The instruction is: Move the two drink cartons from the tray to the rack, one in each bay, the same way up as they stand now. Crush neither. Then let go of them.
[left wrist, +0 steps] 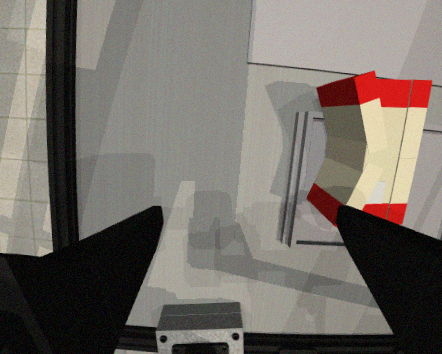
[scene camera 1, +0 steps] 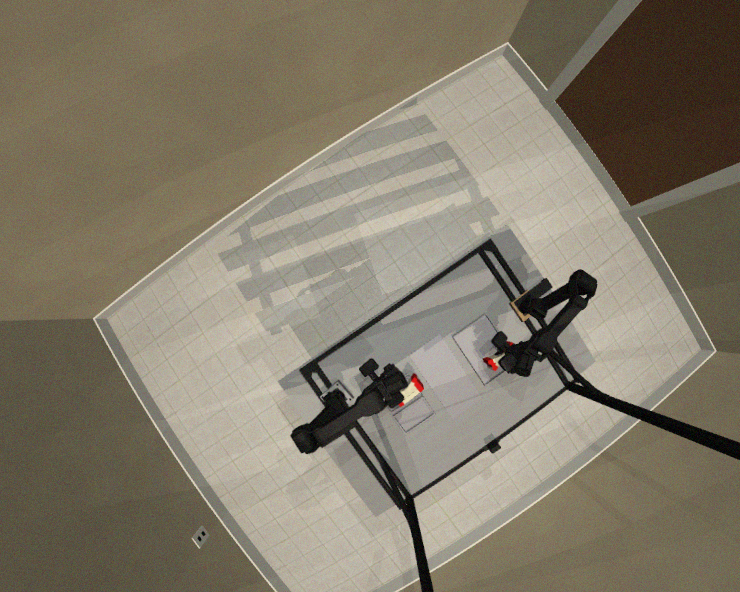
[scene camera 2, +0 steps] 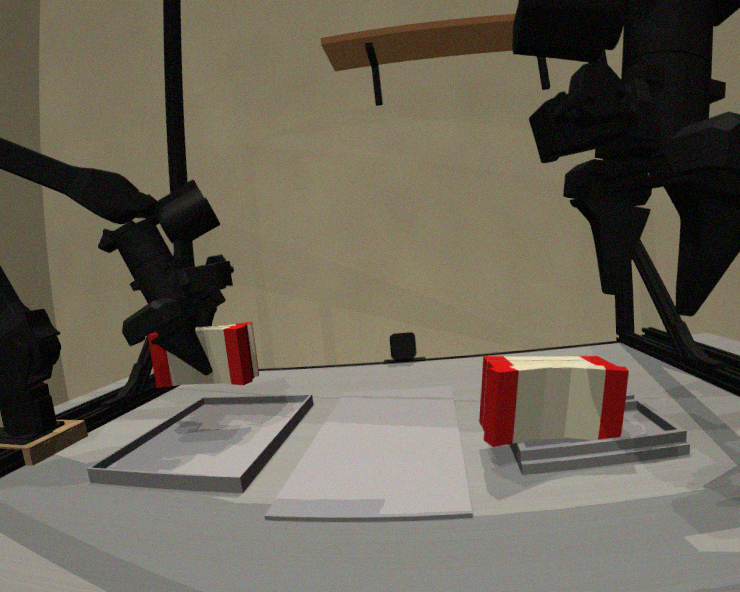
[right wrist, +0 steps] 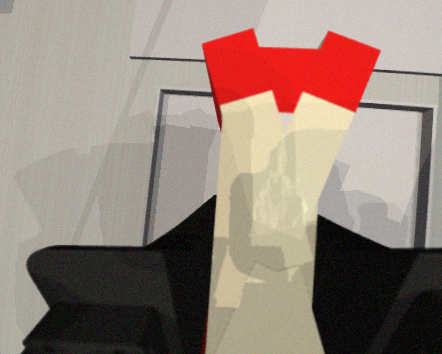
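Pixels of known places: left gripper, between the fingertips: [left wrist: 249,214] [scene camera 2: 641,303]; right gripper, between the fingertips: [scene camera 1: 497,357] [scene camera 2: 214,370] [right wrist: 247,201]; left arm's base, origin of its link: [scene camera 1: 336,398]; right arm's base, origin of its link: [scene camera 1: 526,305] [scene camera 2: 31,431].
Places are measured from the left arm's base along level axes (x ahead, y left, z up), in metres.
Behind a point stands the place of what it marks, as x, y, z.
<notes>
One red-and-cream carton [scene camera 1: 491,363] @[0.566, -0.284, 0.090] [scene camera 2: 237,354] @[0.565, -0.269, 0.059] [right wrist: 290,70] @[0.567, -0.293, 0.089], its sides pinched inward at the waist, is between the fingers of my right gripper [scene camera 2: 200,361] @[0.611, -0.303, 0.034] [right wrist: 247,201] @[0.611, -0.303, 0.034]. It is upright and held a little above the grey-rimmed tray [scene camera 1: 469,359] @[0.526, -0.253, -0.038] [scene camera 2: 166,480] @[0.611, -0.138, -0.035] [right wrist: 423,200] @[0.617, -0.142, -0.032]. The other carton [scene camera 1: 412,390] @[0.262, -0.169, 0.043] [scene camera 2: 555,401] @[0.245, -0.147, 0.009] [left wrist: 395,150] @[0.247, -0.173, 0.041] stands upright at the left part of the low rack [scene camera 1: 419,421] @[0.192, -0.312, -0.033] [scene camera 2: 654,440] @[0.165, -0.112, -0.029] in scene camera 2; its base and exact bay are partly hidden. My left gripper [scene camera 2: 648,303] @[0.222, -0.044, 0.105] [left wrist: 249,214] @[0.222, -0.044, 0.105] is open and empty, raised above and beside this carton, apart from it.
A pale flat mat [scene camera 1: 441,364] @[0.421, -0.188, -0.040] [scene camera 2: 376,456] @[0.413, -0.184, -0.040] [left wrist: 320,30] @[0.374, -0.146, -0.040] lies between tray and rack. A black frame rail [scene camera 1: 401,302] @[0.464, 0.123, -0.030] [left wrist: 62,125] @[0.283, 0.135, -0.024] borders the table. A small black box [scene camera 2: 403,345] @[0.359, -0.598, -0.010] stands at the far edge. A wooden shelf [scene camera 2: 419,40] hangs on the wall.
</notes>
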